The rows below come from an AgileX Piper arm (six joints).
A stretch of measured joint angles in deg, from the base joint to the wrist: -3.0 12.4 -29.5 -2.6 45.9 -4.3; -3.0 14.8 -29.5 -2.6 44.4 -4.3; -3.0 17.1 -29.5 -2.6 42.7 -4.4; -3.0 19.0 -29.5 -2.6 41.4 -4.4; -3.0 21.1 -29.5 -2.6 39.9 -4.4; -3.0 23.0 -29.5 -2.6 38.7 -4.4; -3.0 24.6 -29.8 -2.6 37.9 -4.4; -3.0 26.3 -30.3 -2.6 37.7 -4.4; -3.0 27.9 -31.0 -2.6 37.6 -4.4; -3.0 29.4 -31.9 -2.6 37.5 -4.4; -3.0 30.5 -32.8 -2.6 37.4 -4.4; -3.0 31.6 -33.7 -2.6 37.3 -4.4
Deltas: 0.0 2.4 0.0 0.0 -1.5 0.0; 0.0 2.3 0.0 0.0 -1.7 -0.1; 0.0 1.9 0.0 0.0 -1.3 0.0; 0.0 2.1 0.0 0.0 -1.5 0.0; 0.0 1.9 0.0 0.0 -1.2 0.0; 0.0 1.6 -0.3 0.0 -0.8 0.0; 0.0 1.7 -0.5 0.0 -0.2 0.0; 0.0 1.6 -0.7 0.0 -0.1 0.0; 0.0 1.5 -0.9 0.0 -0.1 0.0; 0.0 1.1 -0.9 0.0 -0.1 0.0; 0.0 1.1 -0.9 0.0 -0.1 0.0
